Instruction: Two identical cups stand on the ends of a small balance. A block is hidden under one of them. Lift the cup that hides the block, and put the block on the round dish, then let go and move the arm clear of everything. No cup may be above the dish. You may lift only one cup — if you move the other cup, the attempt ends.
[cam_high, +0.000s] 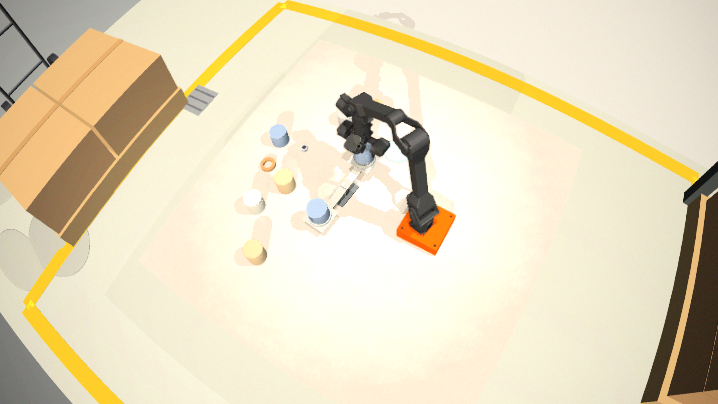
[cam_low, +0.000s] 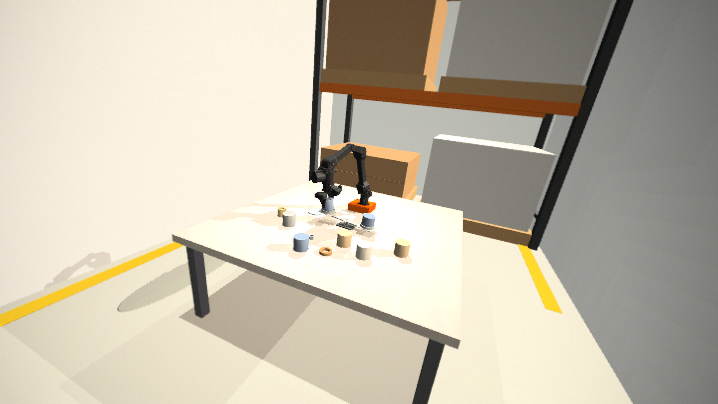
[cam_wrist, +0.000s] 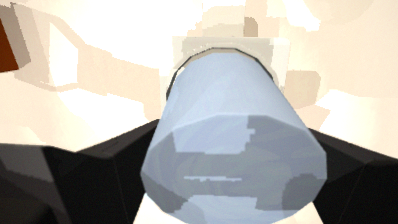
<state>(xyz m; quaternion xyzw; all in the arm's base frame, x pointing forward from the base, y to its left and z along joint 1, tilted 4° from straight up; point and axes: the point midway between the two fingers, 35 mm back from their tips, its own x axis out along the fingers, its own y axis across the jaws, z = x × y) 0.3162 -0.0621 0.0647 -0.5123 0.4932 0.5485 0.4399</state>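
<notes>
Right now the pale blue round dish is 130 mm to the right of my gripper tip, 90 mm below it and 50 mm behind it. The rest, counted from my gripper tip: balance 130 mm to the left, 50 mm below, 20 mm behind; small nut 230 mm ahead, 100 mm to the left, 80 mm below; pale grey block 20 mm below, 10 mm to the left.
</notes>
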